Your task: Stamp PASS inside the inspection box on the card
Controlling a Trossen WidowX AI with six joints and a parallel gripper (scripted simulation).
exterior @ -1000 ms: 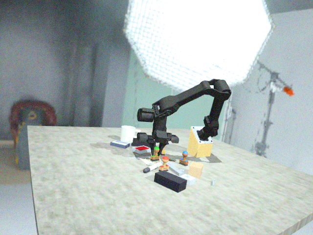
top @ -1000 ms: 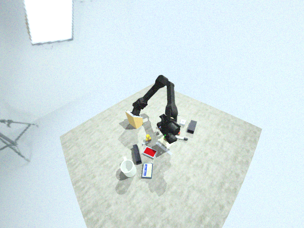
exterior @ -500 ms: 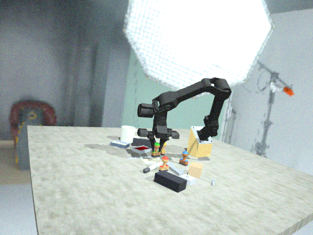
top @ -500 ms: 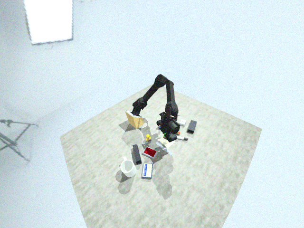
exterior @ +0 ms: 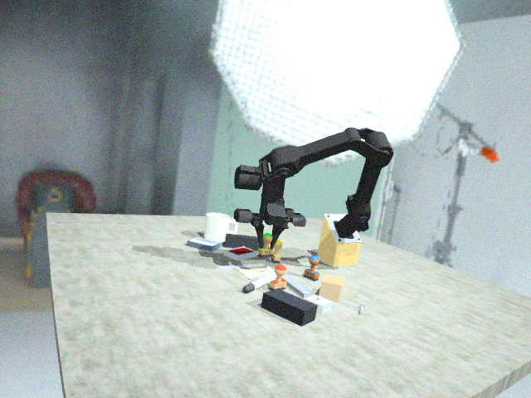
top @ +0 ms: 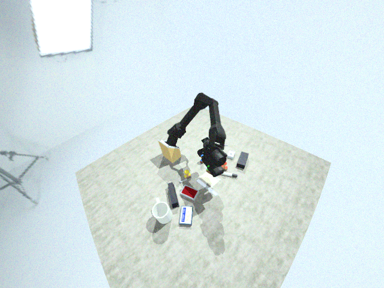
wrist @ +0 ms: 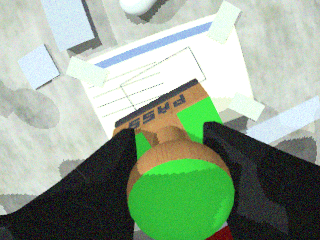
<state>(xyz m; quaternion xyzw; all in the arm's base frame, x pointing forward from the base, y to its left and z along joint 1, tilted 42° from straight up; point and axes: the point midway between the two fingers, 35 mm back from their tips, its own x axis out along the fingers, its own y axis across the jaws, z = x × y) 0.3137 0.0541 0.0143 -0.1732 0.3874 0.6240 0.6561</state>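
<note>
The pale ruler lies 7 cm below my gripper tip, 6 cm to the right of it and 3 cm ahead of it. The rest, counted from my gripper tip: red-knobbed stamp (11 cm to the left, 5 cm below, 2 cm ahead); then pale card (7 cm below, 1 cm to the right); then green-knobbed PASS stamp (right at my gripper tip).
</note>
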